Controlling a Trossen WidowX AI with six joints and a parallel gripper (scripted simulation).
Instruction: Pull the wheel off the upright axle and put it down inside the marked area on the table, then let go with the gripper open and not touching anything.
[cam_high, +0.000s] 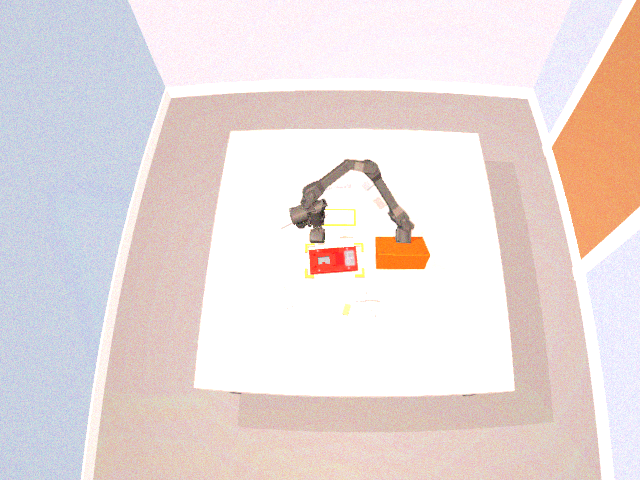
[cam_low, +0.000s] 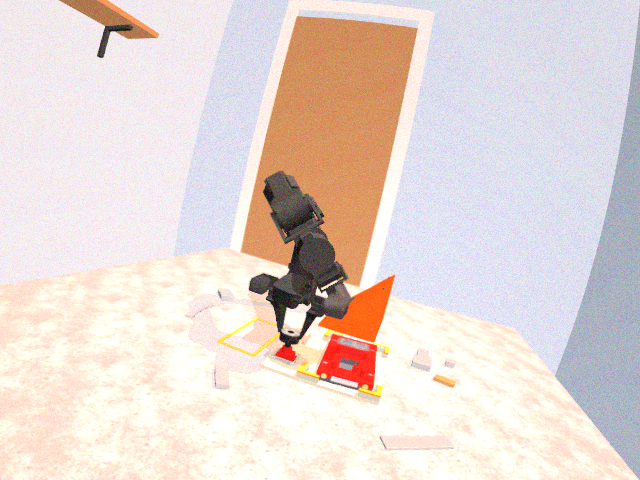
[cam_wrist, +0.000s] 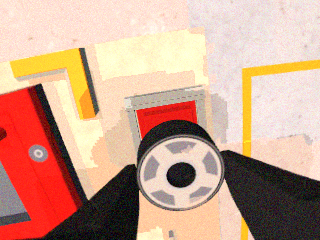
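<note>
My gripper tip is now 20 mm above the black axle. The rest, counted from my gripper tip: wheel: right at my gripper tip.
</note>
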